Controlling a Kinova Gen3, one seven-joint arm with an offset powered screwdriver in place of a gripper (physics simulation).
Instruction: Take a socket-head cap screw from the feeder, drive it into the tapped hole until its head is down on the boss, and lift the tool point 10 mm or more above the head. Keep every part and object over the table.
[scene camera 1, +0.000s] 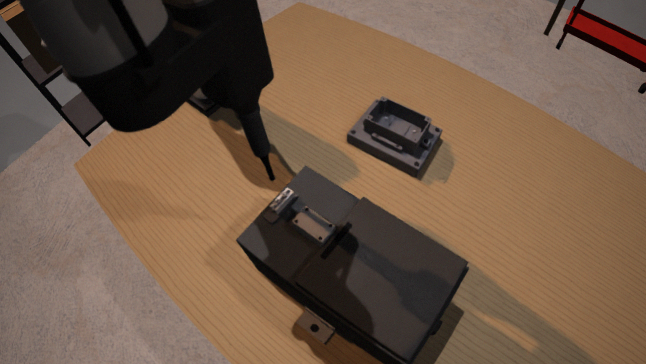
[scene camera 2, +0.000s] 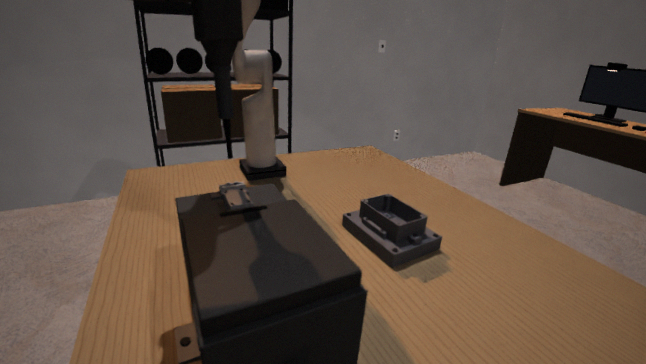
I see a base plate (scene camera 2: 407, 251).
The base plate also shows in scene camera 1 (scene camera 1: 404, 161).
